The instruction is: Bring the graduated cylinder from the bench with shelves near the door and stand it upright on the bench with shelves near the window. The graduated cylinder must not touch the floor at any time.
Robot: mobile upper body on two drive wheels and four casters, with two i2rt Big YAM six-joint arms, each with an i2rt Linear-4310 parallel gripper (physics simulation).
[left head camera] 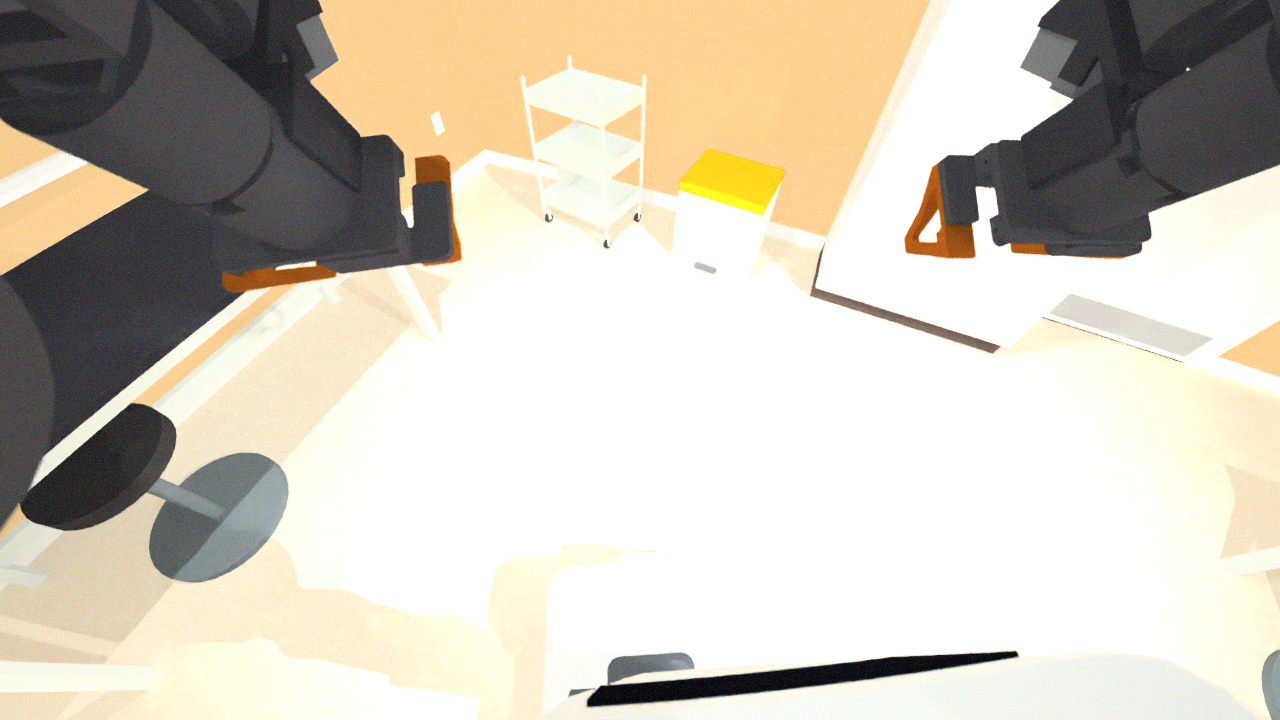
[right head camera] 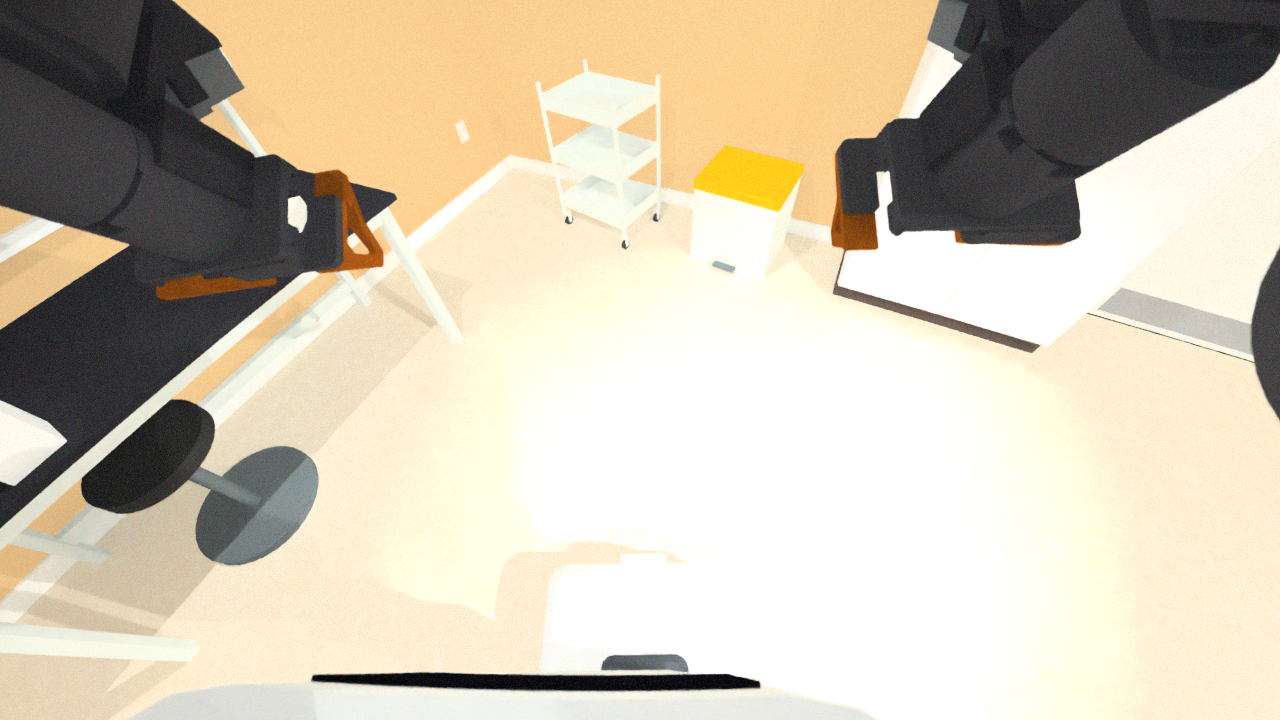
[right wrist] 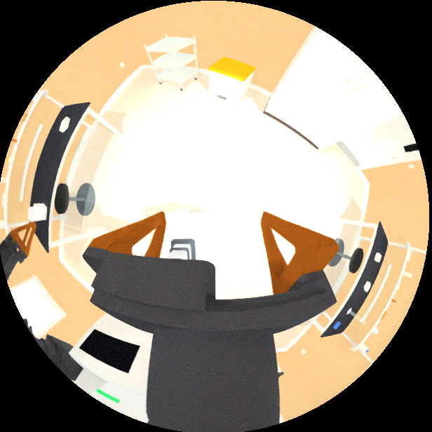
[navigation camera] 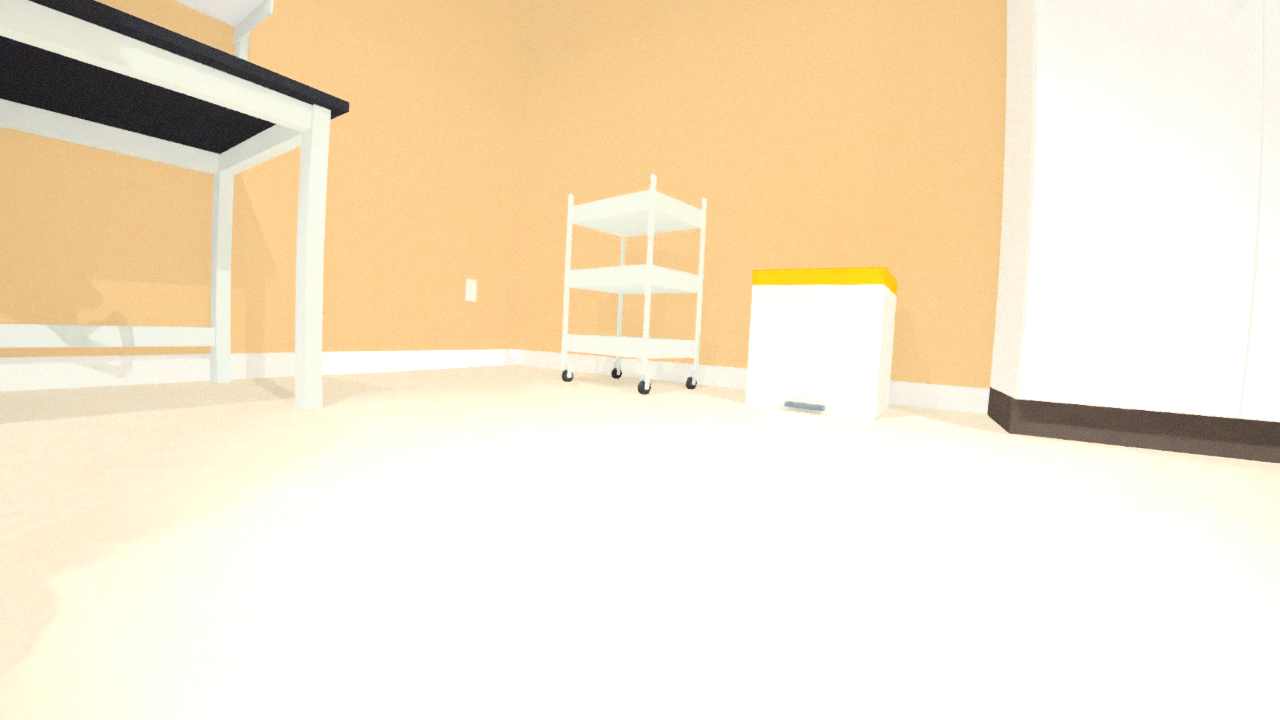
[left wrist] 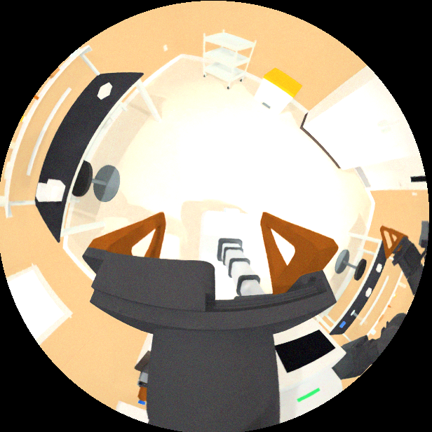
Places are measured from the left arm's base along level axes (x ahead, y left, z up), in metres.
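Pixels of known places: left gripper, fingertip midpoint: (left head camera: 396,260) (right head camera: 327,267); right gripper, fingertip midpoint: (left head camera: 959,245) (right head camera: 895,236).
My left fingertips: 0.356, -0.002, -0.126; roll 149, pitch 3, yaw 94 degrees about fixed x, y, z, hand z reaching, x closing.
Observation:
Ahead of a thing's pixels: the offset from my left fingertips to its top centre, as dx, dy, dz. Level surfaces: height alone.
A small pale upright shape that looks like the graduated cylinder (left wrist: 354,314) (right wrist: 350,312) stands beside a blue item on the black bench with shelves (left wrist: 374,280) (right wrist: 373,272) at the right of both wrist views. Another black bench with shelves {dz -0.522} (left head camera: 134,286) (right head camera: 107,349) (left wrist: 70,135) (right wrist: 50,155) is at the left. My left gripper (left head camera: 380,268) (right head camera: 277,273) (left wrist: 212,217) and right gripper (left head camera: 1002,250) (right head camera: 930,241) (right wrist: 213,216) are open and empty, high above the floor and far from the cylinder. The cylinder does not show in the head views or navigation view.
A stool {+0.214, +1.269, -0.801} (left head camera: 107,465) (right head camera: 152,456) stands at the left bench. A white three-shelf cart (left head camera: 586,96) (navigation camera: 648,279) and a white bin with yellow lid {+1.572, -0.747, -0.834} (left head camera: 732,179) (navigation camera: 819,344) stand along the wall ahead. A tall white cabinet (left head camera: 930,268) (navigation camera: 1136,223) is at the right.

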